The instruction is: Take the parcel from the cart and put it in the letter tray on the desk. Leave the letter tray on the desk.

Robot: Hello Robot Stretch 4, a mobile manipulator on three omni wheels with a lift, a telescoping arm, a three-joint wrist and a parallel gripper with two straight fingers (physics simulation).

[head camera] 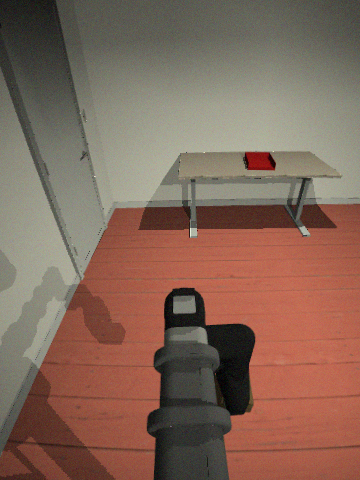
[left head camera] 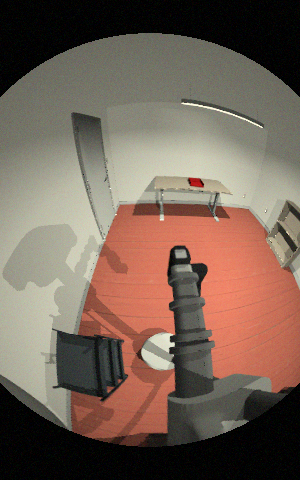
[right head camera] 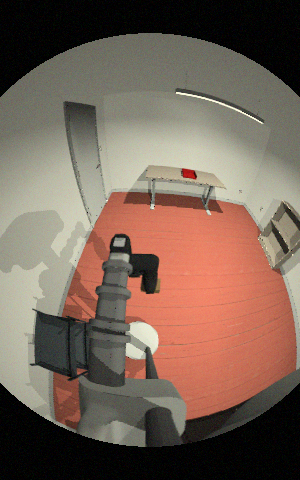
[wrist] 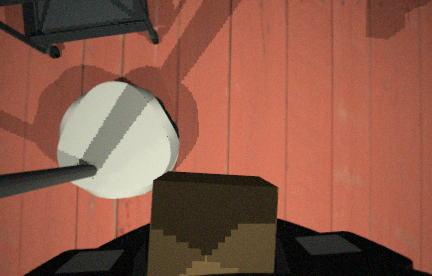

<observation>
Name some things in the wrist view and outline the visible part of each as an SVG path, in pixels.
My gripper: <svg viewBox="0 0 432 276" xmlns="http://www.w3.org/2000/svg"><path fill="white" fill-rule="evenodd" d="M150 223L123 234L98 248L73 249L62 252L23 276L147 276ZM198 275L432 276L432 274L415 270L411 259L348 231L319 233L277 218L275 234L274 273Z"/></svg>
A parcel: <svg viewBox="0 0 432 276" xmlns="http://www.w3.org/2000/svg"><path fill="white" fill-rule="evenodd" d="M153 180L147 276L274 273L279 187L259 176L168 171Z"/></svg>
</observation>
